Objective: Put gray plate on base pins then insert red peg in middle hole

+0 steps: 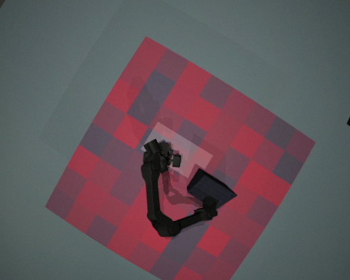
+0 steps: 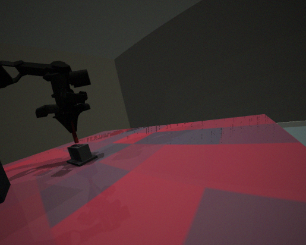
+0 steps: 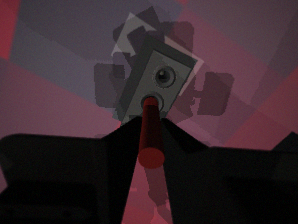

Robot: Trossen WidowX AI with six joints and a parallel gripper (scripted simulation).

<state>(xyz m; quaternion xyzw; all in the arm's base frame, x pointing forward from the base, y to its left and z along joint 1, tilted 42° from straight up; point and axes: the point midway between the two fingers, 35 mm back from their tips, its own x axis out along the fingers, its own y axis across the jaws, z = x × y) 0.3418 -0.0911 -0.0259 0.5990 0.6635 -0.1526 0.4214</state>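
My gripper tip is now 6 cm above the gray plate. Round my gripper tip: red peg (right at my gripper tip); then dark base (10 cm below).
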